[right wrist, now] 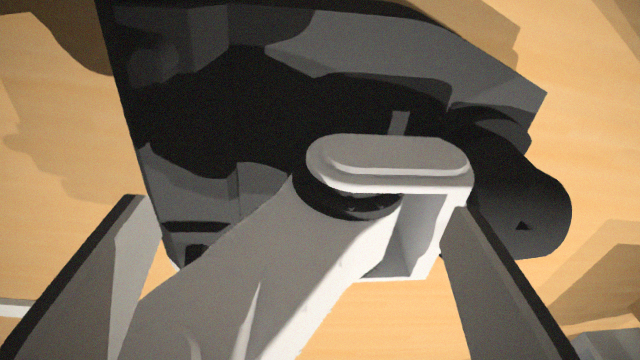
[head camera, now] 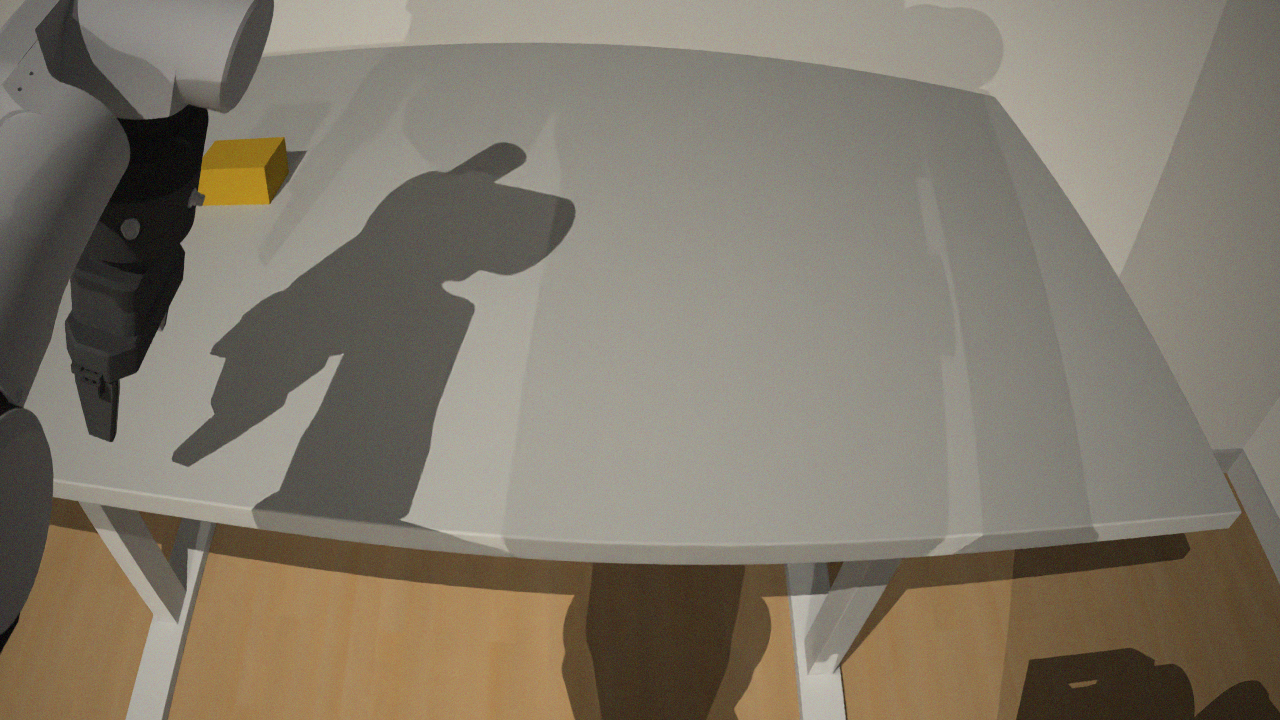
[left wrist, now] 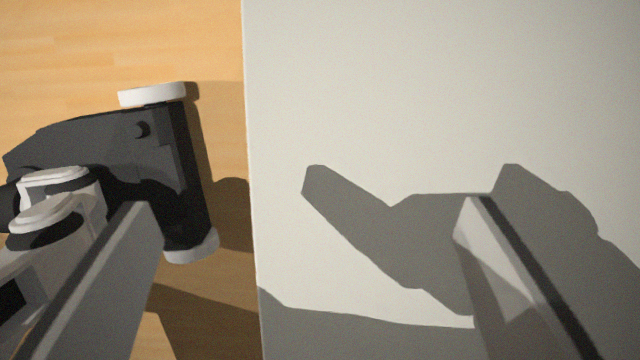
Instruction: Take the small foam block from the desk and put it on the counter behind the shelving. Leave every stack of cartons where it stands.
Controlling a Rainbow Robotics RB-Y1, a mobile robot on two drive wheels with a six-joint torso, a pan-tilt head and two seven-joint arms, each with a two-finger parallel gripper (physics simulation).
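Where they show: left gripper, fingertip midpoint: [head camera: 128, 376] [left wrist: 307, 220]; right gripper, fingertip midpoint: [right wrist: 303, 221]; robot's base at its link origin: [left wrist: 183, 164].
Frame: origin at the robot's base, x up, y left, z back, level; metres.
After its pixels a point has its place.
Observation:
The small foam block [head camera: 234, 185] @[x 0.975, y 0.263, z -0.845 m], yellow, lies on the white desk [head camera: 733, 313] @[x 0.951, y -0.198, z -0.642 m] [left wrist: 400, 75] @[x 0.951, y 0.291, z -0.561 m] at the upper left of the head view, partly hidden by the robot's left arm. My left gripper [head camera: 102, 436] [left wrist: 307, 220] @[x 1.036, y 0.255, z -0.510 m] is open and empty above the desk's near edge, nearer that edge than the block. In the left wrist view one finger is over the desk and the other beyond its edge; the block does not show there. My right gripper [right wrist: 303, 221] @[x 0.517, y -0.223, z 0.146 m] is open and empty, with the robot's base and floor below it. The counter, shelving and cartons do not show.
The robot's dark base [left wrist: 155, 145] @[x 0.212, y 0.123, z -0.027 m] [right wrist: 240, 110] @[x 0.169, y -0.087, z 0.085 m] stands on the wooden floor [head camera: 375, 644] @[x 0.001, y 0.259, z -0.861 m] [left wrist: 100, 45] @[x 0.001, y 0.443, z 0.195 m] beside the desk edge. White desk legs [head camera: 162, 662] [head camera: 819, 694] stand under the desk. A pale wall [head camera: 1118, 107] @[x 0.964, y -0.999, z -1.140 m] rises behind it. Arm shadows fall across the desk top.

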